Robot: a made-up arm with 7 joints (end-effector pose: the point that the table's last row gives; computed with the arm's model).
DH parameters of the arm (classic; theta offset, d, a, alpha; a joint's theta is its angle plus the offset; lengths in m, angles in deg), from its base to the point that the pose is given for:
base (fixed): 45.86 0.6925 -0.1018 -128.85
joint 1: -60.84 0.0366 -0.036 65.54
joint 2: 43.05 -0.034 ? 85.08
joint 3: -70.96 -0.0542 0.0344 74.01
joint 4: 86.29 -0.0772 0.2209 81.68
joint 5: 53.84 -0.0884 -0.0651 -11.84
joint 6: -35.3 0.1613 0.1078 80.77
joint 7: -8.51 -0.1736 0.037 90
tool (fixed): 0 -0.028 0 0
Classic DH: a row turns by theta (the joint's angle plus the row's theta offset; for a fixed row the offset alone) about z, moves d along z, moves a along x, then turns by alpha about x.
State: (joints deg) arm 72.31 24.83 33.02 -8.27 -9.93 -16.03 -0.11
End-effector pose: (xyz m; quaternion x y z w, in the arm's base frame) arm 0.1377 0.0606 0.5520 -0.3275 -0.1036 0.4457 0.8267
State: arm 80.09 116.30 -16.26 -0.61 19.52 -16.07 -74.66
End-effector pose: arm -0.1456 -0.0485 0.4625 -0.0024 -0.1601 0.9131 0.3750
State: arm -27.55 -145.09 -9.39 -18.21 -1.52 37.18 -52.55
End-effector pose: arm 0.0208 -0.0395 0.5652 0.3996 0.2035 -0.7757 0.4440
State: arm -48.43 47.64 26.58 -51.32 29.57 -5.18 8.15
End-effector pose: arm 0.0166 0.1578 0.7357 -0.1709 -0.6253 0.2370 0.7236
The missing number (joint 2, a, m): 0.0266
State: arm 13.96 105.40 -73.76 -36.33 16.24 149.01 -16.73
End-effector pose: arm 0.2240 -0.2510 0.5291 -0.4114 0.8174 0.3887 0.1079
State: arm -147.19 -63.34 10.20 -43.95 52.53 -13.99 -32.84
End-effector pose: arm -0.1038 -0.1291 0.8663 0.9533 -0.0372 0.2693 0.1316
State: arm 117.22 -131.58 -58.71 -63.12 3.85 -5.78 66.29
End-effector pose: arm -0.2712 -0.1914 0.5427 0.5863 0.2365 -0.7603 0.1495
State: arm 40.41 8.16 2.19 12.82 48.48 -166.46 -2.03
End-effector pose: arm 0.0239 0.3754 0.6102 -0.4466 -0.2285 0.8214 0.2714
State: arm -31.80 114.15 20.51 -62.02 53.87 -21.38 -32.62
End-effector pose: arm 0.1468 0.0627 0.6027 -0.6456 -0.6310 0.3510 0.2485
